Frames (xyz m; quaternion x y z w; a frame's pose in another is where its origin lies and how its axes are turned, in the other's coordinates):
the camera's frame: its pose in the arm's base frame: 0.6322 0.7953 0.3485 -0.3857 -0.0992 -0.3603 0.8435
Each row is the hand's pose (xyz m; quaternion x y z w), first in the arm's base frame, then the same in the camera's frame.
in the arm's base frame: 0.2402 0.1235 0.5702 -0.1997 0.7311 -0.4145 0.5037
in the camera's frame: 0.1732 -0.6942 -0.3772 -0.2787 0.7546 0.1337 0.5788
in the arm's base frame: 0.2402 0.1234 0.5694 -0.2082 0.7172 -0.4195 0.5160
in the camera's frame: 0.1729 -0.6938 -0.3778 -0.2766 0.7430 0.1294 0.5956
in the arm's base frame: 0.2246 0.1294 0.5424 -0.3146 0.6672 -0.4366 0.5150
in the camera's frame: 0.1464 -0.6861 -0.3936 -0.3505 0.6690 0.1058 0.6469
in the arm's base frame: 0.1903 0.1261 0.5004 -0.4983 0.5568 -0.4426 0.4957
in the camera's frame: 0.1048 -0.6867 -0.4285 -0.4737 0.5100 0.0695 0.7146
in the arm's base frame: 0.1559 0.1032 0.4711 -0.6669 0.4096 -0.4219 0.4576
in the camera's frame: 0.0791 -0.7035 -0.4688 -0.5755 0.3134 0.0331 0.7546
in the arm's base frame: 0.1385 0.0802 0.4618 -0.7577 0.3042 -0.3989 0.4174
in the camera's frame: 0.0746 -0.7202 -0.4937 -0.6273 0.1789 0.0064 0.7579
